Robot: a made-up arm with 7 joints.
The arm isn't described. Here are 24 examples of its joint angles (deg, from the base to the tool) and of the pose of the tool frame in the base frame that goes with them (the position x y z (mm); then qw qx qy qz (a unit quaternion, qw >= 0)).
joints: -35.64 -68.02 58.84 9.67 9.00 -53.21 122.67
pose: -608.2 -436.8 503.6 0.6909 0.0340 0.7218 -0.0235
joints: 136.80 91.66 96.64 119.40 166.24 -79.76 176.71
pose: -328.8 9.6 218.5 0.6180 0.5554 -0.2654 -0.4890
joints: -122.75 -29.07 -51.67 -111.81 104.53 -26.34 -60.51
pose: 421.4 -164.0 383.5 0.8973 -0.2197 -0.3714 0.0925
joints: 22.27 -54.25 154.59 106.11 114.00 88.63 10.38
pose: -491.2 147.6 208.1 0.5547 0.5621 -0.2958 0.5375
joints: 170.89 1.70 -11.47 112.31 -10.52 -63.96 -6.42
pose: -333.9 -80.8 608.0 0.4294 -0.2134 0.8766 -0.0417
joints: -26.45 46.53 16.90 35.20 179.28 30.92 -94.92
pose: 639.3 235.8 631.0 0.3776 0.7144 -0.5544 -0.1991
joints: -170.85 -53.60 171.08 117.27 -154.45 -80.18 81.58
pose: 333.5 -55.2 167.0 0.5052 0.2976 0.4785 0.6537
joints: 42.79 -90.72 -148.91 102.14 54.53 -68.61 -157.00
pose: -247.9 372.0 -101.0 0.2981 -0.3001 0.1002 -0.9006
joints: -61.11 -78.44 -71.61 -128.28 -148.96 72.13 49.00
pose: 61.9 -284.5 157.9 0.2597 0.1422 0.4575 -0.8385
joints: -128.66 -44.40 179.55 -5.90 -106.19 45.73 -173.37
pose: 376.1 -368.6 821.0 0.3894 0.4853 -0.7757 -0.1057
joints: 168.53 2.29 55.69 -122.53 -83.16 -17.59 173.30
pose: 238.7 -179.7 472.2 0.7729 -0.3764 -0.3176 0.4001
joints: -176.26 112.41 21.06 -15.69 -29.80 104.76 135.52
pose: -668.9 27.6 -81.8 0.3497 -0.2132 0.0054 0.9123
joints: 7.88 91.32 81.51 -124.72 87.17 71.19 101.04
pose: 312.8 190.0 339.1 0.0390 -0.1363 0.9859 -0.0887
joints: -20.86 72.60 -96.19 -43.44 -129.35 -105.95 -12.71
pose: 686.8 110.5 324.9 0.8698 0.4608 0.0174 -0.1752
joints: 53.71 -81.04 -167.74 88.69 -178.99 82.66 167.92
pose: -302.5 512.6 13.7 0.6147 0.3302 0.6449 -0.3118
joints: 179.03 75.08 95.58 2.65 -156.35 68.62 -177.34
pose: -759.1 -60.9 382.5 0.0213 0.2890 0.4996 0.8164
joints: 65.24 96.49 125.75 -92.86 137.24 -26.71 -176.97
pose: 435.3 -283.4 -70.0 0.5132 0.2772 -0.1423 -0.7997
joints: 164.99 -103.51 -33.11 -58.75 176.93 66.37 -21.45
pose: 408.7 316.5 -170.3 0.0144 0.4717 -0.1573 0.8675
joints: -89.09 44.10 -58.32 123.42 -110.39 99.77 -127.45
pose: -227.5 283.0 404.6 0.2100 0.3361 0.8879 0.2337
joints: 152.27 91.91 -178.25 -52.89 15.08 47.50 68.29
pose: -623.7 -339.0 -52.3 0.6474 -0.6134 0.2234 -0.3932
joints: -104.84 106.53 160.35 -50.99 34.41 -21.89 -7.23
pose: -223.5 517.8 -258.3 0.4731 0.0624 0.0134 0.8787
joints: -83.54 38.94 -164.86 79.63 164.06 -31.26 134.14
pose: -78.0 34.1 803.5 0.5782 -0.7742 0.2520 0.0522
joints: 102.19 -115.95 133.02 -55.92 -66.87 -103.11 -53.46
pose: 338.9 499.2 42.3 0.7938 -0.3748 -0.4128 -0.2431
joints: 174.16 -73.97 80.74 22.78 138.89 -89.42 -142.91
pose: 624.9 241.4 474.8 0.3333 0.1244 0.9008 -0.2491
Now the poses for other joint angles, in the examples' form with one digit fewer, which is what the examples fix.
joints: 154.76 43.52 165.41 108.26 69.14 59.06 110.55
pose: 2 9 666 0.668 -0.080 -0.728 -0.132
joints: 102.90 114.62 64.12 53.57 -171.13 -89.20 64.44
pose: -375 -388 -113 0.557 0.473 0.620 -0.286
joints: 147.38 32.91 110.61 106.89 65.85 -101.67 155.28
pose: -324 132 573 0.472 -0.627 0.241 -0.572
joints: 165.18 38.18 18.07 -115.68 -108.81 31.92 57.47
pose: 83 -102 616 0.511 0.200 -0.640 -0.538
